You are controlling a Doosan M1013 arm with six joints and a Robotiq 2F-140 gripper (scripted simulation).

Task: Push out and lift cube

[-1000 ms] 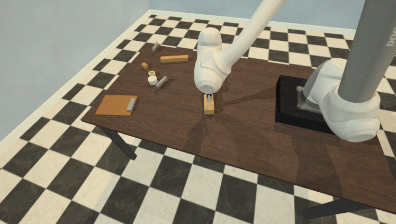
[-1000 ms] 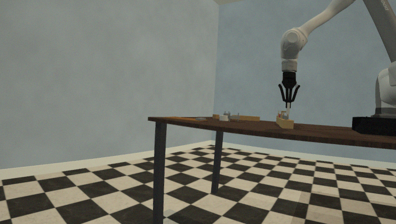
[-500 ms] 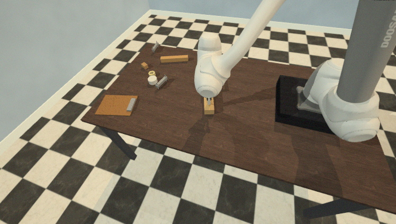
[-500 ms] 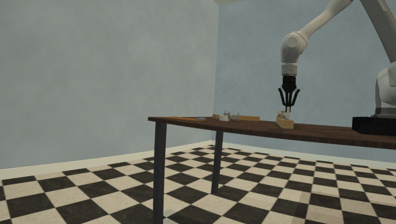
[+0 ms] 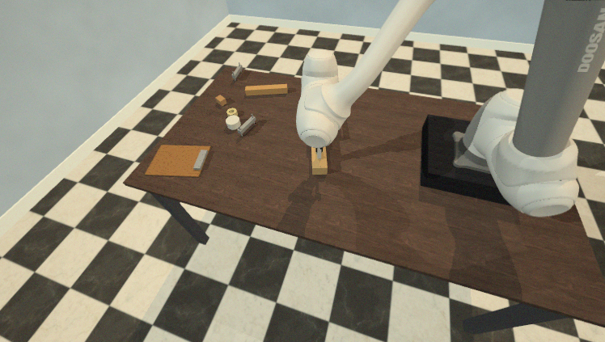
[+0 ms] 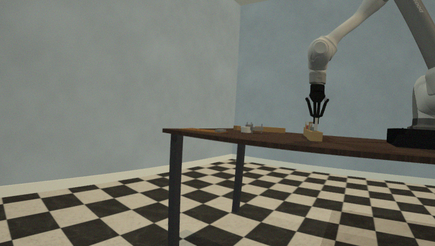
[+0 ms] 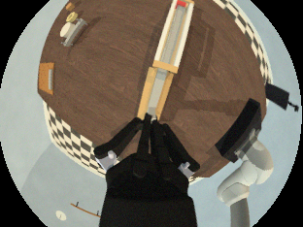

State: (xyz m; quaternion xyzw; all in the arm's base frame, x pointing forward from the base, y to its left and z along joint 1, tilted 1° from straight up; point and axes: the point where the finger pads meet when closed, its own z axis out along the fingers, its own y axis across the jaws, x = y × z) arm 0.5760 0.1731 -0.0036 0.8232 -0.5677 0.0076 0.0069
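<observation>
Right now my hand is 290 mm to the left of the red cube, 110 mm short of it and 20 mm above it. Round my hand: yellow ring: 510 mm ahead, 150 mm to the right, 70 mm below; then grey piece: 80 mm to the right, 30 mm below, 30 mm ahead; then wooden channel: 190 mm to the right, 70 mm ahead, 30 mm below.
</observation>
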